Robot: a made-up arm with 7 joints. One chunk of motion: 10 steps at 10 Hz.
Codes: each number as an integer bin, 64 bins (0 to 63) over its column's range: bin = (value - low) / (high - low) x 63, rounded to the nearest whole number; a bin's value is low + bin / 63 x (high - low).
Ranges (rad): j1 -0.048..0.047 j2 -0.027..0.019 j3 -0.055..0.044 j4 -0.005..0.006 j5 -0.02..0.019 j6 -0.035..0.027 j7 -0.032..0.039
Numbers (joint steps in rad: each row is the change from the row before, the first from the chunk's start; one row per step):
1: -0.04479 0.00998 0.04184 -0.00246 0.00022 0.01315 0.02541
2: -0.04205 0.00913 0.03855 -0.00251 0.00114 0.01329 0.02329
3: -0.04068 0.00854 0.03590 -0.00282 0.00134 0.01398 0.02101
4: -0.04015 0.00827 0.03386 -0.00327 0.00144 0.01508 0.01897
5: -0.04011 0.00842 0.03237 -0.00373 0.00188 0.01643 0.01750
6: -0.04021 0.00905 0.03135 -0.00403 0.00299 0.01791 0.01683
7: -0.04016 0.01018 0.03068 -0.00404 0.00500 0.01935 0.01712
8: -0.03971 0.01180 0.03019 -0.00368 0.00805 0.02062 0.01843
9: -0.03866 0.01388 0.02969 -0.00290 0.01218 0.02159 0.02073
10: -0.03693 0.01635 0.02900 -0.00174 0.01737 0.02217 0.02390
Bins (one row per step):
1: 2 51 62 15 33 49 51
2: 4 49 60 14 34 49 49
3: 5 49 58 12 34 50 47
4: 5 48 57 10 35 51 45
5: 5 49 56 7 35 52 44
6: 5 49 55 6 37 54 43
7: 5 51 55 5 40 55 44
8: 5 53 54 8 45 57 45
9: 6 56 54 12 52 58 47
10: 7 59 53 19 60 58 50

